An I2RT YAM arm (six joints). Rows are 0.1 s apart.
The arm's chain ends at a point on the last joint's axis. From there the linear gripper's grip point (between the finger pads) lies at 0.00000 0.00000 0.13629 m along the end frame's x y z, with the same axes.
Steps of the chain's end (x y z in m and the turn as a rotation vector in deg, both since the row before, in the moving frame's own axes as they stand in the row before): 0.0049 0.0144 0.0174 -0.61 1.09 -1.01; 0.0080 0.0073 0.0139 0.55 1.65 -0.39; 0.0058 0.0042 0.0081 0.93 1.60 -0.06; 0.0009 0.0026 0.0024 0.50 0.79 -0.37; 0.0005 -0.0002 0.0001 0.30 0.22 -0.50; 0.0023 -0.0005 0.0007 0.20 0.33 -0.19; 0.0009 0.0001 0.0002 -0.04 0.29 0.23; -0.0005 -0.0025 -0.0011 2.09 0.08 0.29; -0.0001 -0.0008 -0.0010 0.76 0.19 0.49
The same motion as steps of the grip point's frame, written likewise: 0.0075 0.0158 0.0174 -0.61 1.09 -1.01; 0.0119 0.0060 0.0138 0.55 1.65 -0.39; 0.0096 0.0020 0.0080 0.93 1.60 -0.06; 0.0028 0.0014 0.0024 0.50 0.79 -0.37; 0.0010 -0.0009 0.0001 0.30 0.22 -0.50; 0.0031 -0.0010 0.0007 0.20 0.33 -0.19; 0.0016 0.0002 0.0002 -0.04 0.29 0.23; -0.0003 -0.0075 -0.0012 2.09 0.08 0.29; 0.0004 -0.0026 -0.0010 0.76 0.19 0.49
